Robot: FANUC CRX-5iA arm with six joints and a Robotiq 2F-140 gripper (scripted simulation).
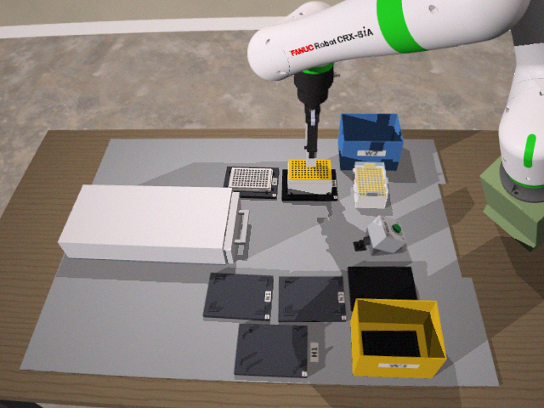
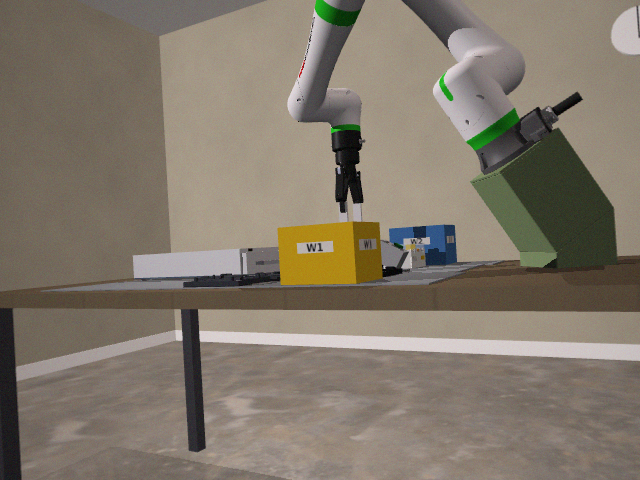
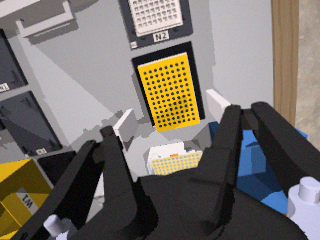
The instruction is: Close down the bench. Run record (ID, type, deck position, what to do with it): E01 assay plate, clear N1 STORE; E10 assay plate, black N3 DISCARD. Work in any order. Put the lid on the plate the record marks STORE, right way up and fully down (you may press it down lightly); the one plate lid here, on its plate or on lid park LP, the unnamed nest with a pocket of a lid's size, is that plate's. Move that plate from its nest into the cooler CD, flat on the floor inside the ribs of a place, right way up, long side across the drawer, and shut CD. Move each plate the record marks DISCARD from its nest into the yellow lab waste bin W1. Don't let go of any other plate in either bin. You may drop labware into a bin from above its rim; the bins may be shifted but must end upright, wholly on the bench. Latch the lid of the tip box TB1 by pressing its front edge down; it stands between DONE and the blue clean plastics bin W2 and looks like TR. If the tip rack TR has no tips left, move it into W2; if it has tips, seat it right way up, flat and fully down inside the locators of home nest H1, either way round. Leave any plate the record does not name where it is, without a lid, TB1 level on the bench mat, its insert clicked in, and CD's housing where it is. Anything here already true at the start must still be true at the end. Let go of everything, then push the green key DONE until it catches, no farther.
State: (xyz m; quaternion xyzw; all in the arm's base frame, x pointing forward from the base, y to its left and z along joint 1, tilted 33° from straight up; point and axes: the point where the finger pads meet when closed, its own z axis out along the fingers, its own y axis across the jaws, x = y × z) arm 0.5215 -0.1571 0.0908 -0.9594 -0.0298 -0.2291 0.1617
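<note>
My hand is 10 mm past the tip rack TR, 10 mm to the left of it and 110 mm above it. Round my hand: black nest N4 (160 mm below); then pale plate (180 mm ahead, 20 mm to the left, 150 mm below); then tip box TB1 (180 mm behind, 120 mm below).
</note>
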